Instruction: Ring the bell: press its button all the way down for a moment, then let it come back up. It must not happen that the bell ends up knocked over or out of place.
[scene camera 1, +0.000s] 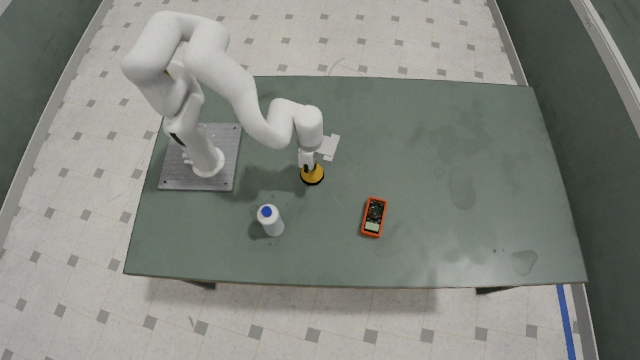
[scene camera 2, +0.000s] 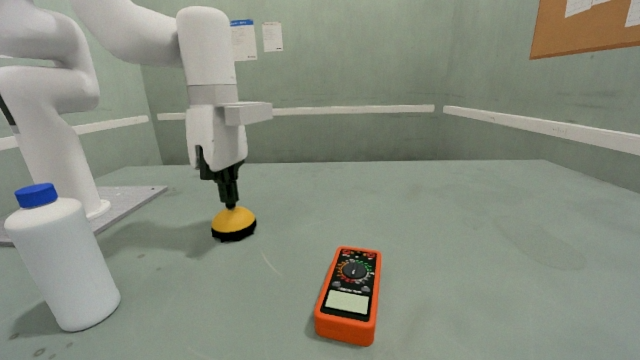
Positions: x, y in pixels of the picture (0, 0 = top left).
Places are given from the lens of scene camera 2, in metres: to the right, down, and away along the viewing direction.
bell (scene camera 2: 234, 224): -0.15, 0.08, 0.43
white bottle (scene camera 2: 53, 236): -0.27, 0.06, 0.23
The marked spots on the white bottle and the bell are 0.23 m apart.
